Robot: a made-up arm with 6 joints.
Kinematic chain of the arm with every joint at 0, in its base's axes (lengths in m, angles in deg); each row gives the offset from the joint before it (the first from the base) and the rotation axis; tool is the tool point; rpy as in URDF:
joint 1: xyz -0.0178 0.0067 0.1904 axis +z
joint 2: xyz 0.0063 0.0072 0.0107 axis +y
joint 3: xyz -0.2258 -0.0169 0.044 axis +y
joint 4: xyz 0.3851 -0.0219 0.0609 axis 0.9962 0 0.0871
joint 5: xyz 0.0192 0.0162 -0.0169 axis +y
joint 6: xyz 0.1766 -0.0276 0.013 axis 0.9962 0 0.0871
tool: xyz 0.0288 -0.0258 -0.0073 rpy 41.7 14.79 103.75
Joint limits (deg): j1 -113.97..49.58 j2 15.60..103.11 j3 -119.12..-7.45 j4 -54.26..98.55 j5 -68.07..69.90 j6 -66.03..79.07
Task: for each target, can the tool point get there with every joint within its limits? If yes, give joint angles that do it. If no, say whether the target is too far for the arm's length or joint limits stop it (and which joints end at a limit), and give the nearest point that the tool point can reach.
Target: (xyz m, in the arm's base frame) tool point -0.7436 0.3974 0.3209
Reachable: no: joint limits stop it (at a limit: joint 2, joint 3, joint 5, joint 6) | nearest point -0.4988 0.2656 0.6813 | short by 0.455 m
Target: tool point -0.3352 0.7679 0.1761
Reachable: no: joint limits stop it (at a limit: joint 1, joint 5) | nearest point 0.0796 0.4146 0.1761 | short by 0.545 m
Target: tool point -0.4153 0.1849 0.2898
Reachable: no: joint limits stop it (at a limit: joint 1, joint 2, joint 4, joint 5) | nearest point -0.3284 -0.1385 0.2709 | short by 0.335 m
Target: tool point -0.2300 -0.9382 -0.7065
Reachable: no: too far | nearest point -0.1228 -0.4610 -0.0760 | short by 0.798 m
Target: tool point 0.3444 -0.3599 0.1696
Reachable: yes | joints -35.96 70.18 -46.48 -16.69 18.69 47.69
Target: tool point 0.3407 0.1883 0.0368
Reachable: yes | joints 36.33 67.43 -31.57 0.93 31.62 2.39
